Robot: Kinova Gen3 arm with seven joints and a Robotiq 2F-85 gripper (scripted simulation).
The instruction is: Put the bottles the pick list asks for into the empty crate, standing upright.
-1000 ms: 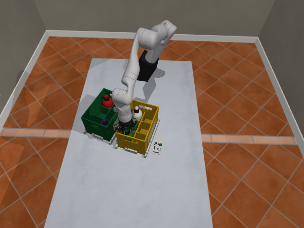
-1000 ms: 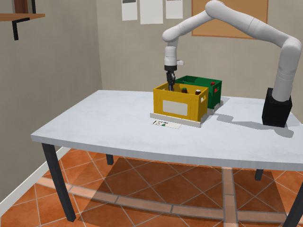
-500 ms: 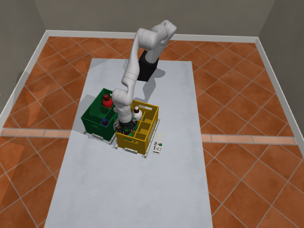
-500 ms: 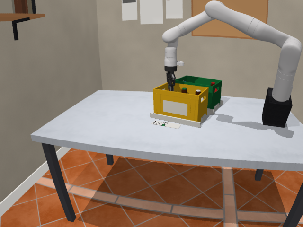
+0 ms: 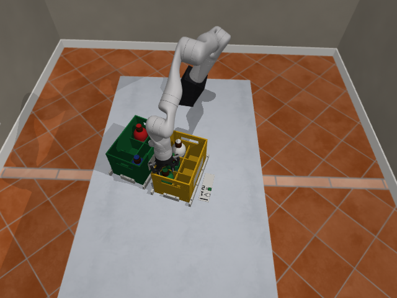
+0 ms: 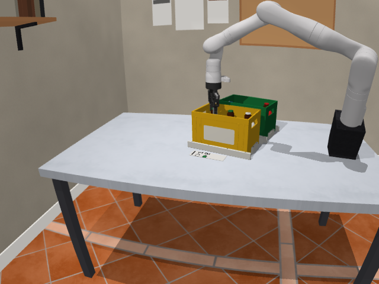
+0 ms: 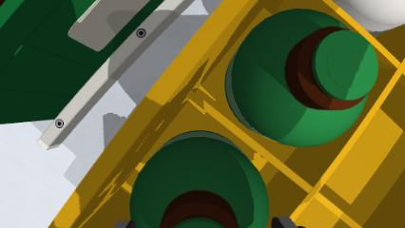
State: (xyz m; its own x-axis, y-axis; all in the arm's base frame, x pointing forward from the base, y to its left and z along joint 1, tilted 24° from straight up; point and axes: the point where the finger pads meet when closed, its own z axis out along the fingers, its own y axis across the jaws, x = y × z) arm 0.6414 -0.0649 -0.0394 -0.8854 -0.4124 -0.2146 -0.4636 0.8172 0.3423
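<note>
Right now my hand is 8 cm past the yellow crate, 7 cm above it and 6 cm to the right of it. Also, from my hand: green crate 17 cm to the right, 15 cm behind, 7 cm below; blue-label bottle 15 cm to the right, 7 cm below, 6 cm behind; white-label bottle 17 cm behind, 7 cm below, 3 cm to the left.
</note>
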